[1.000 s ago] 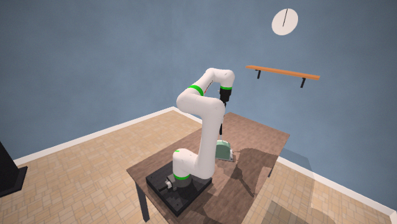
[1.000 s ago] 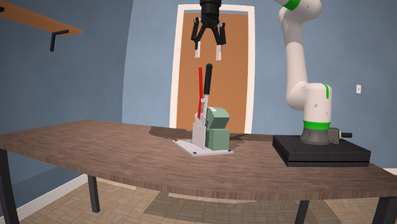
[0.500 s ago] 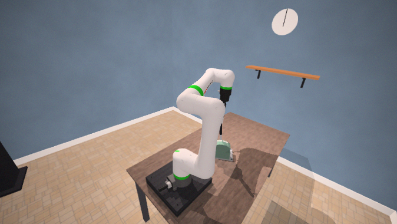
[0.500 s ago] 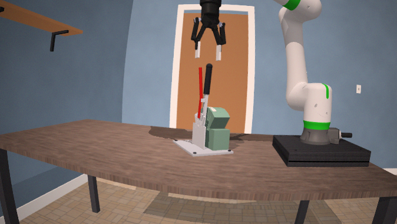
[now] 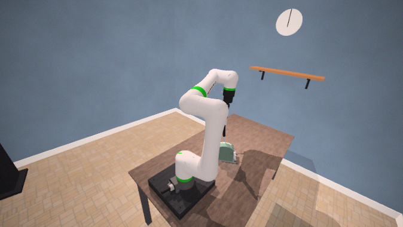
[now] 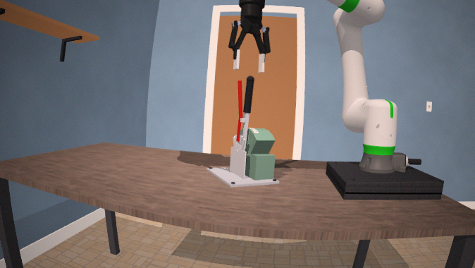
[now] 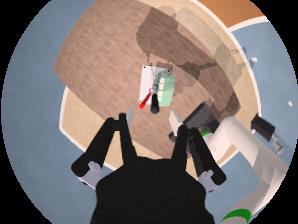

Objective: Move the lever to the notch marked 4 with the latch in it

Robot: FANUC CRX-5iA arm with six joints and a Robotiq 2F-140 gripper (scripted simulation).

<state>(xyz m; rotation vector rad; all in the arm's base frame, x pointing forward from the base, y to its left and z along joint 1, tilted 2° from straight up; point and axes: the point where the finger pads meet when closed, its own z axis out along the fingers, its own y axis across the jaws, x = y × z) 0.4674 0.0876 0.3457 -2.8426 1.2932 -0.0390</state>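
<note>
Right now my hand is 190 mm above the red bar and 20 mm short of it.
</note>
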